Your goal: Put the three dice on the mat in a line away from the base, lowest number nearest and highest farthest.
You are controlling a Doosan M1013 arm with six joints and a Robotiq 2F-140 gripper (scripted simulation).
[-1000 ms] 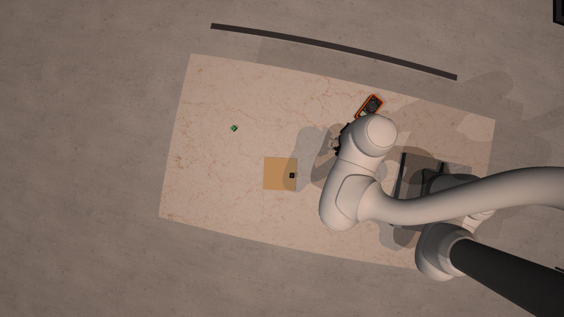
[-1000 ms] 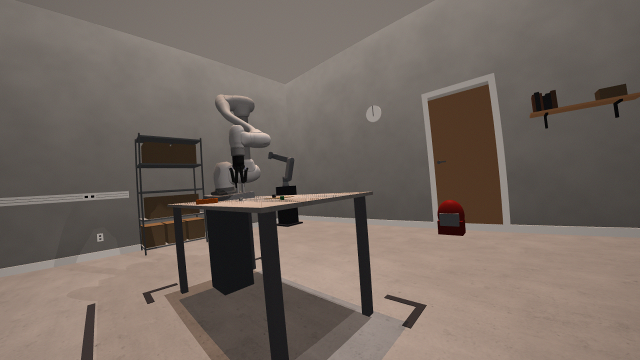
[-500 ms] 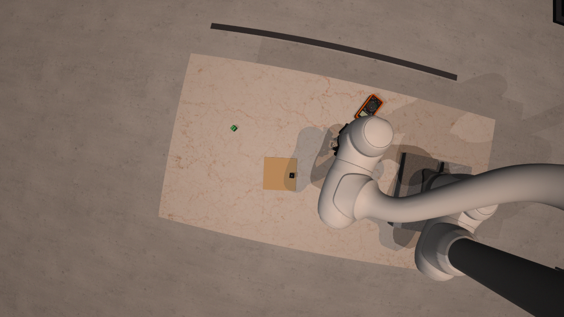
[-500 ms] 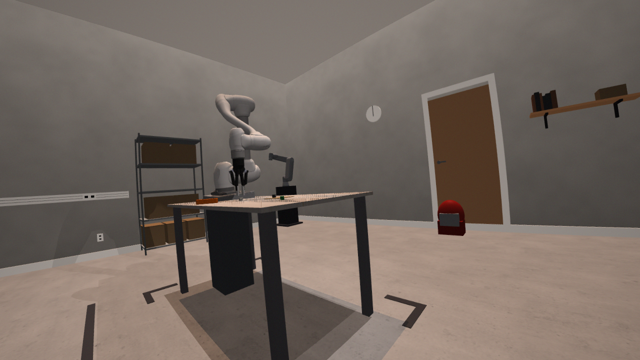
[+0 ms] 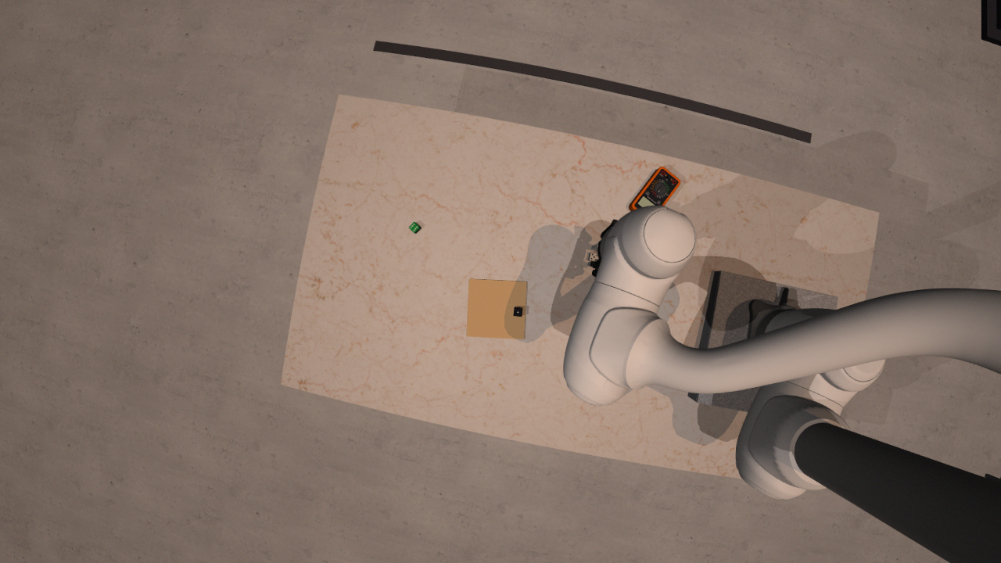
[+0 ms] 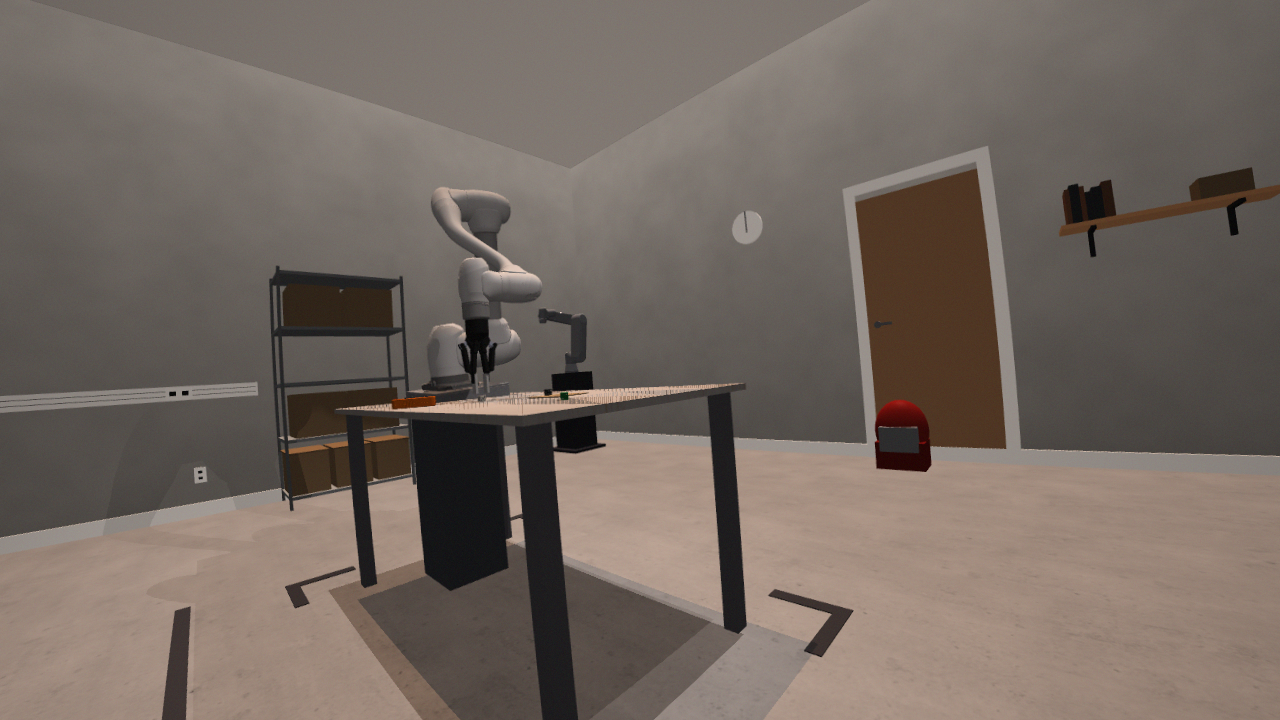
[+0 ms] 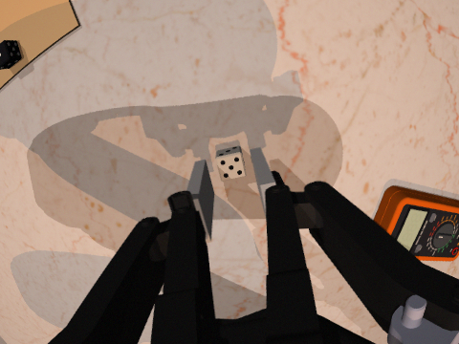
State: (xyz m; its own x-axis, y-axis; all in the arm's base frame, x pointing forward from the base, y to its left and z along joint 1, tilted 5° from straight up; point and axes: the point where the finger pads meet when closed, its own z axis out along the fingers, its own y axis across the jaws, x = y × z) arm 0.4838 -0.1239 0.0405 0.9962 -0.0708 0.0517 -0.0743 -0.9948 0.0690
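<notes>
The white die lies 5 cm below my hand. The rest, counted from my hand: black die 16 cm ahead, 16 cm to the left, 5 cm below; then mat 21 cm ahead, 16 cm to the left, 6 cm below; then orange multimeter 12 cm behind, 18 cm to the right, 4 cm below.
</notes>
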